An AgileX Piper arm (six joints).
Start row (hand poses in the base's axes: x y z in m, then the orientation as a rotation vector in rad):
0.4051, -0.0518, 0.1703, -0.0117, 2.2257, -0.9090
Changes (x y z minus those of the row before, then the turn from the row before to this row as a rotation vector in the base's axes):
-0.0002, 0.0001, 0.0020, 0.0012, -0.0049, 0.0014
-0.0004, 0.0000, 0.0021, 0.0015, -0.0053, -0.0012
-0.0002, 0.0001, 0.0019, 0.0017, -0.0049, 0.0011
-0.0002, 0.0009, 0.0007, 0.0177, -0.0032, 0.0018
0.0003, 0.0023, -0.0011, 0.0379, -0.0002, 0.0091
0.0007, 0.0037, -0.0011, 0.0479, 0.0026, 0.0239
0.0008, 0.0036, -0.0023, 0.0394, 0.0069, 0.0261
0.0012, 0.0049, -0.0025, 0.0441, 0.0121, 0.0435
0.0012, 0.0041, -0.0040, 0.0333, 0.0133, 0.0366
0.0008, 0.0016, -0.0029, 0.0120, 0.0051, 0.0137
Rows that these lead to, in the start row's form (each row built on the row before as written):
0.4049, -0.0517, 0.1723, -0.0105, 2.2214, -0.9060
0.4045, -0.0517, 0.1744, -0.0061, 2.2174, -0.9040
0.4043, -0.0516, 0.1763, -0.0043, 2.2134, -0.9006
0.4041, -0.0507, 0.1770, 0.0035, 2.2180, -0.8794
0.4044, -0.0484, 0.1759, 0.0114, 2.2325, -0.8323
0.4051, -0.0447, 0.1748, 0.0064, 2.2503, -0.7663
0.4059, -0.0411, 0.1725, -0.0068, 2.2674, -0.7091
0.4071, -0.0362, 0.1700, -0.0393, 2.2870, -0.6377
0.4083, -0.0321, 0.1660, -0.0695, 2.3039, -0.5820
0.4091, -0.0305, 0.1631, -0.0811, 2.3099, -0.5616

